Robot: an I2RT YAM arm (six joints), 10 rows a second.
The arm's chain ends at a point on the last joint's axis. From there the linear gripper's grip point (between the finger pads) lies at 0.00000 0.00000 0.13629 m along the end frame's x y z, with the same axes.
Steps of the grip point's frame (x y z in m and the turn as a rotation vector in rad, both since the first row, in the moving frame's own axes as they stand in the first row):
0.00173 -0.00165 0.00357 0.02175 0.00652 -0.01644
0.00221 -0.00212 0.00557 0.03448 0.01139 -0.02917
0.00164 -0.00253 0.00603 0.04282 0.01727 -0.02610
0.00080 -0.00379 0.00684 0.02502 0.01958 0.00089
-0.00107 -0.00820 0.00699 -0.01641 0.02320 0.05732
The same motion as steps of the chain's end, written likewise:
0.00087 0.00132 0.00361 0.02175 0.00652 -0.01644
0.00073 0.00260 0.00566 0.03448 0.01139 -0.02917
-0.00064 0.00333 0.00618 0.04282 0.01727 -0.02610
-0.00187 -0.00038 0.00691 0.02502 0.01958 0.00089
-0.00417 -0.01053 0.00705 -0.01641 0.02320 0.05732

